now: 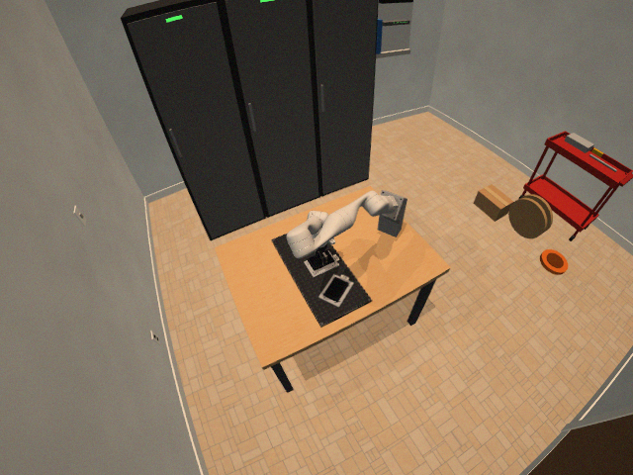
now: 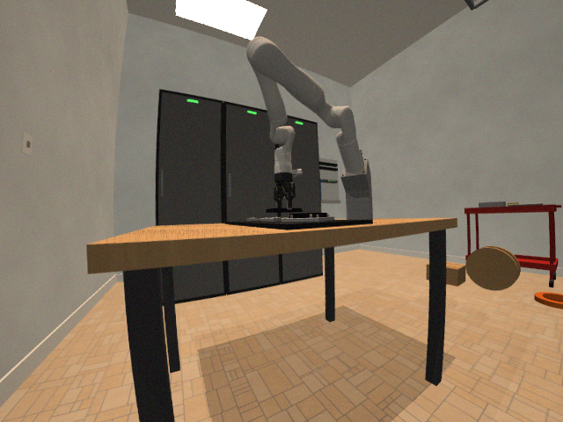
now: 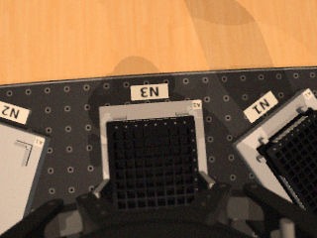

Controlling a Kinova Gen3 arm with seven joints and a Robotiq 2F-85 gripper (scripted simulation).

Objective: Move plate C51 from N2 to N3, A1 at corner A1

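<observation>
Right now the landing nest N3 is 5 cm below my hand. From my hand the other things lie so: plate nest N2 (9 cm ahead, 19 cm to the right, 5 cm below).
</observation>
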